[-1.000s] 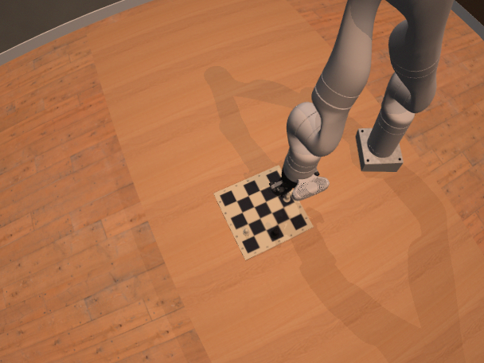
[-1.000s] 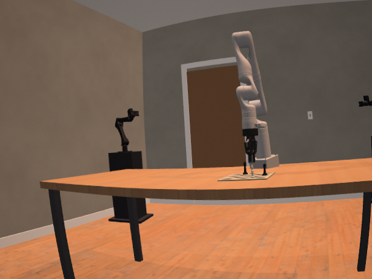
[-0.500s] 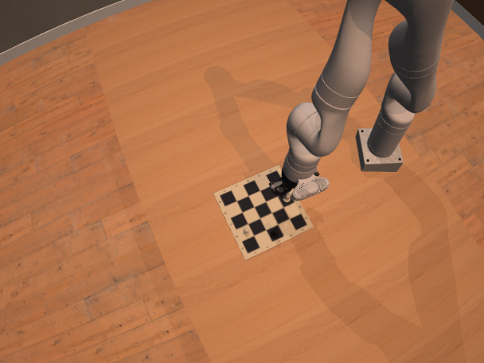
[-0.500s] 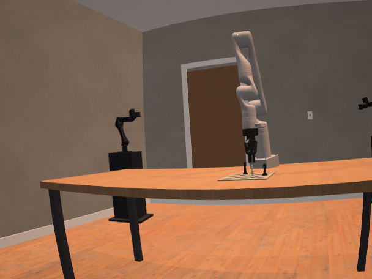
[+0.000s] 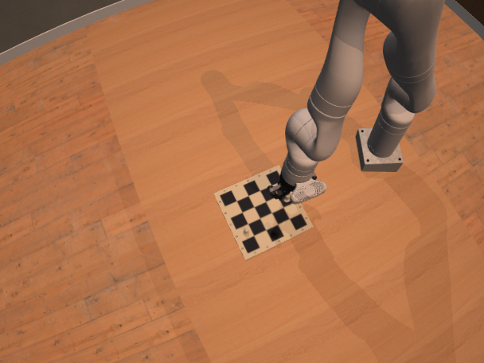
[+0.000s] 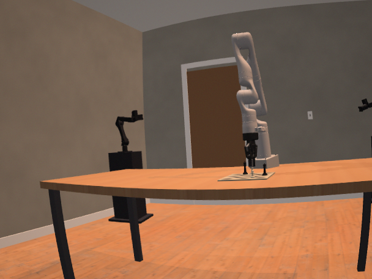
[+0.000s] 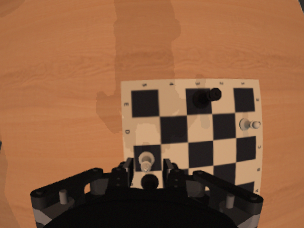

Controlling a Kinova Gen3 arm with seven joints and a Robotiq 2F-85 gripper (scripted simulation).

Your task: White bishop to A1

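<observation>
Now: hand 70 mm short of the chessboard, 20 mm to the left of it and 50 mm above it. Also, from my hand: white piece (150 mm ahead, 10 mm to the left, 40 mm below).
</observation>
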